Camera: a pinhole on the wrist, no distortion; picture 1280 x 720 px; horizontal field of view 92.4 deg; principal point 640.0 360.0 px. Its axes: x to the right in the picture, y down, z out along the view. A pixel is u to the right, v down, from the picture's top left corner.
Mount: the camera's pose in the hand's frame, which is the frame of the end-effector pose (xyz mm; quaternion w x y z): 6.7 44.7 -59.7 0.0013 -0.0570 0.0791 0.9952
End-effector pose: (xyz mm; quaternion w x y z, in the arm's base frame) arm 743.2 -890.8 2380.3 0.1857 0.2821 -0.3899 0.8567
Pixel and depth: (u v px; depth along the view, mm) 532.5 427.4 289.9
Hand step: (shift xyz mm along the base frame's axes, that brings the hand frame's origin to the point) 29.3 -216.8 108.1
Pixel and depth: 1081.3 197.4 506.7
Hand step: 307.1 -489.8 -200.5
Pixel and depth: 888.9 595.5 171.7
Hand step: 98.1 -98.0 4.2
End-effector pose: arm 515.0 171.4 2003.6 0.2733 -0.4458 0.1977 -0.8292
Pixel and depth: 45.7 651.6 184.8
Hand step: 55.1 -106.4 191.0
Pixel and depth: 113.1 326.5 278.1
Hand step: 134.3 -235.0 198.9
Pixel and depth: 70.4 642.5 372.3
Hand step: 158.8 -174.6 424.3
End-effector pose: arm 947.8 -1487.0 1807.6 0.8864 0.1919 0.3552 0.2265
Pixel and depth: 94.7 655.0 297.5
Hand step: 367.6 35.3 40.9
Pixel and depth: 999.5 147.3 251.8
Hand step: -40.5 21.6 281.5
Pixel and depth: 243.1 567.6 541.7
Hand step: 588.0 19.7 181.8
